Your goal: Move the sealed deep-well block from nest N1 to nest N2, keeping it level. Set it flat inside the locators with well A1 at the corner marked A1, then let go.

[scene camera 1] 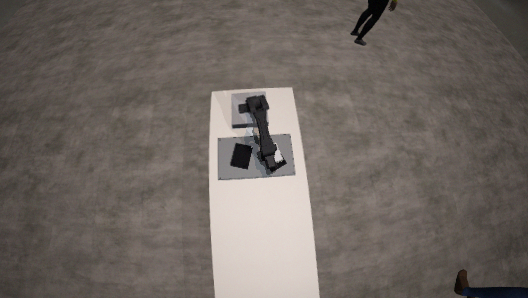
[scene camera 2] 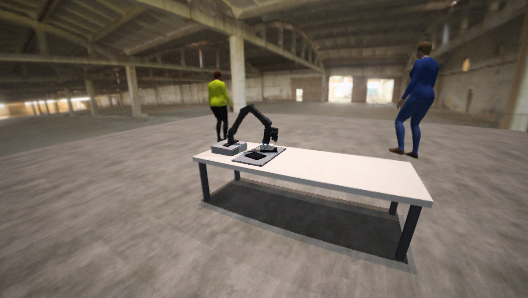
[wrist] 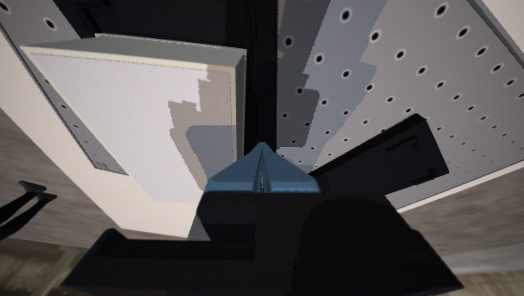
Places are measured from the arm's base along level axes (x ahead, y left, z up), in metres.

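Pixels of known places: gripper, fingertip midpoint: point(scene camera 2: 264, 149) point(wrist: 262, 147); arm's base at its link origin: point(scene camera 2: 231, 143).
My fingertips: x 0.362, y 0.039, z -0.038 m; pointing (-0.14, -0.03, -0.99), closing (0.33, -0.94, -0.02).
For each thing: its top centre in the pictures, then the offset to it from my fingertips. Level surfaces: height alone.
- sealed deep-well block at its top centre: point(wrist: 174, 166) point(scene camera 1: 273, 152) dy +0.061, dx -0.003, dz +0.037 m
- grey perforated plate at its top centre: point(wrist: 306, 155) point(scene camera 1: 255, 156) point(scene camera 2: 261, 153) dy -0.060, dx -0.012, dz -0.021 m
- white table at its surface level: dz -0.034 m
The sealed deep-well block point(wrist: 125, 115) point(scene camera 1: 278, 152), pale with a flat top, is at a black nest point(wrist: 165, 15) point(scene camera 1: 281, 164) on the perforated plate. In the wrist view it lies off to the left, with a black strip of the nest bare along its right side; whether it sits flat is unclear. The other black nest point(scene camera 1: 241, 156) point(scene camera 2: 255, 156) point(wrist: 385, 160) holds nothing. My gripper point(wrist: 262, 147) is shut, its blue fingertips together with nothing between them, just right of the block in the wrist view. Nest labels and the A1 marks cannot be read.
The grey perforated plate point(scene camera 1: 227, 172) point(wrist: 425, 45) carries both nests on the white table point(scene camera 1: 260, 225) point(scene camera 2: 350, 172). The arm stands on a grey box point(scene camera 1: 240, 115) point(scene camera 2: 228, 149) at the table's end. A person in yellow point(scene camera 2: 218, 95) and one in blue point(scene camera 2: 423, 95) stand beyond the table.
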